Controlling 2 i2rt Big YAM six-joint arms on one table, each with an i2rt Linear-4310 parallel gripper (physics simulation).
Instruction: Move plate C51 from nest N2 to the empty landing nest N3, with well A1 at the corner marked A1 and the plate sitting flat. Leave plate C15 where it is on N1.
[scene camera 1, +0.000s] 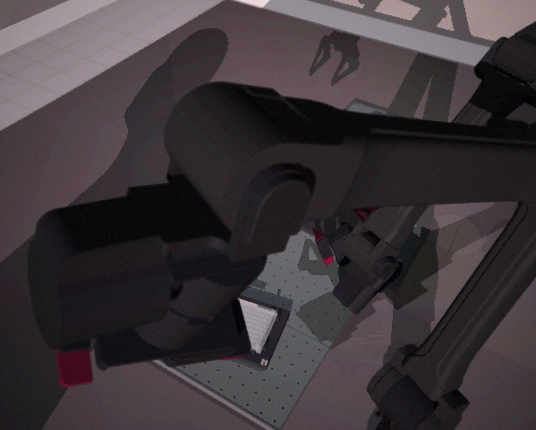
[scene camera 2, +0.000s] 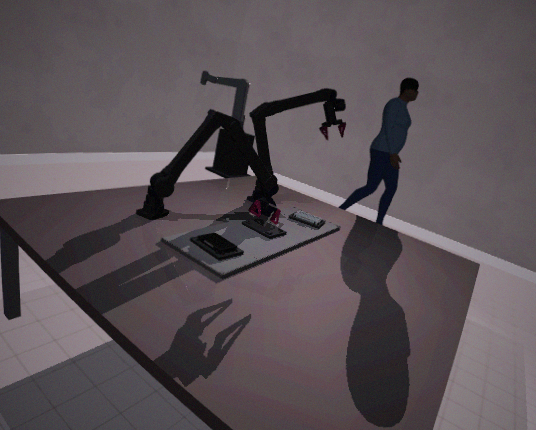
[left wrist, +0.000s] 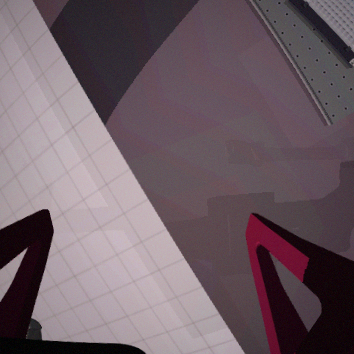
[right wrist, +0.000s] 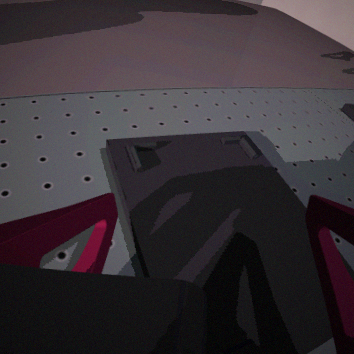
Note:
My left gripper (scene camera 1: 130, 356) is open, holding nothing. My right gripper (scene camera 1: 333, 219) is open and holds nothing. I also see a black nest (right wrist: 209, 208).
My left gripper shows as well in the left wrist view (left wrist: 150, 222). My right gripper shows as well in the right wrist view (right wrist: 208, 205).

